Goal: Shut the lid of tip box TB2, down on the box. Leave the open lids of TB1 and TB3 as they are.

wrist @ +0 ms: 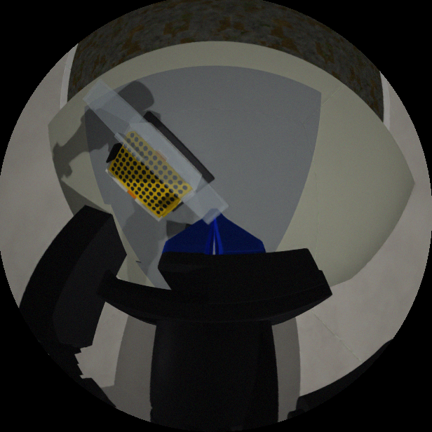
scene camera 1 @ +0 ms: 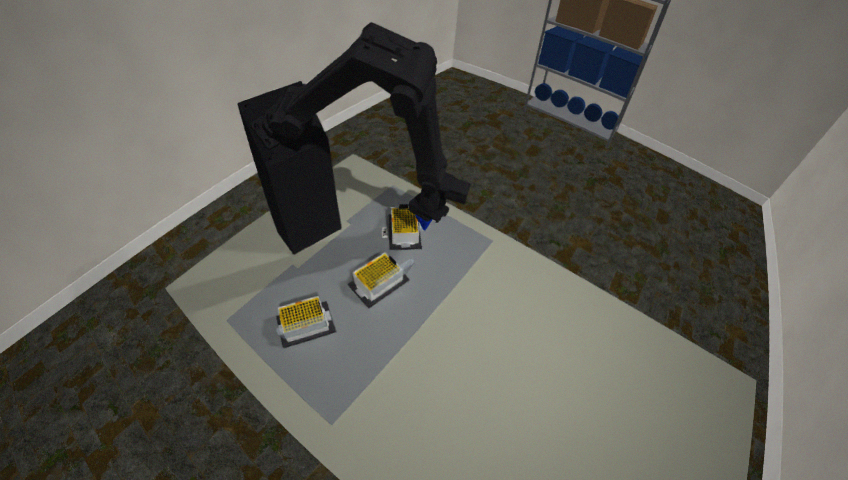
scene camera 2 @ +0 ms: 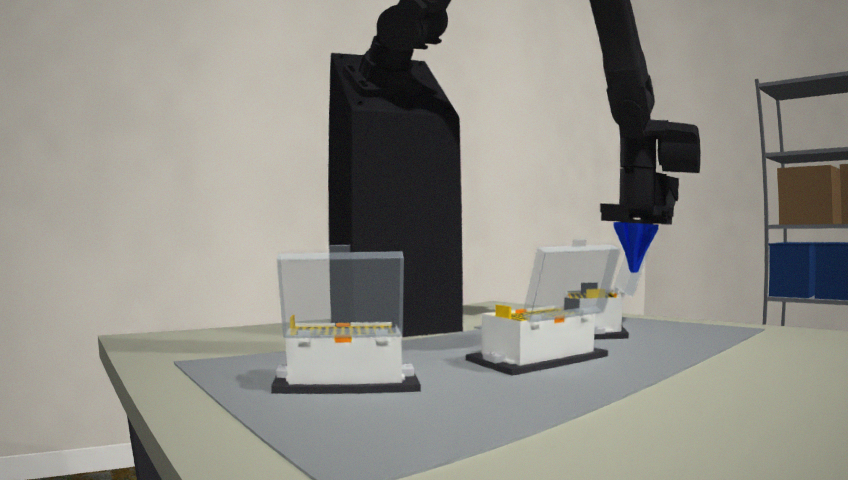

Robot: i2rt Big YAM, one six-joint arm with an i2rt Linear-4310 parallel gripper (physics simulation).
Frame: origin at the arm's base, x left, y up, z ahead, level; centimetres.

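Seen in the pictures: gripper, fingertip midpoint: (scene camera 1: 425, 228) (scene camera 2: 634, 272); arm's base, link origin: (scene camera 1: 276, 126) (scene camera 2: 380, 82).
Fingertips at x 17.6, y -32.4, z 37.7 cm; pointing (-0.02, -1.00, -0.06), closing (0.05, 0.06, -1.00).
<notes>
Pixels of each thing's top centre, then the offset from my fingertips to it. "spot": a spot on its surface instead. Level surfaces: height alone.
- middle white box with a yellow rack, surface spot: (scene camera 2: 544, 342) spot: dx -22.3, dy -6.9, dz -0.5 cm
- far box, top centre: (scene camera 2: 585, 291) (scene camera 1: 401, 218) dx +2.2, dy -3.4, dz -10.4 cm
- near-left box, surface spot: (scene camera 2: 345, 361) spot: dx -45.0, dy -6.8, dz -8.8 cm
- grey mat, surface height: dy -10.0 cm
- pale table, surface height: dy -10.3 cm
TB2, the middle white box with a yellow rack (scene camera 1: 380, 289) (scene camera 2: 544, 342), has its clear lid (scene camera 1: 408, 264) (scene camera 2: 559, 276) open, leaning back. TB1, the far box (scene camera 1: 405, 236) (scene camera 2: 612, 315) (wrist: 150, 180), has its clear lid (scene camera 2: 628, 285) (wrist: 209, 202) raised and tilted. TB3, the near-left box (scene camera 1: 306, 330) (scene camera 2: 345, 361), has its lid (scene camera 2: 365, 285) standing open. My gripper (scene camera 1: 425, 226) (scene camera 2: 634, 270) (wrist: 213, 213) is shut and empty. Its blue tips are beside TB1's lid, near one end; contact is unclear. TB2 does not show in the wrist view.
The boxes stand on dark bases on a grey mat (scene camera 1: 333, 380) (scene camera 2: 416, 434) (wrist: 265, 125) over a pale table (scene camera 1: 535, 356) (scene camera 2: 743, 386). The black arm pedestal (scene camera 1: 306, 196) (scene camera 2: 404, 208) stands behind the mat. A shelf unit (scene camera 2: 764, 196) is in the background.
</notes>
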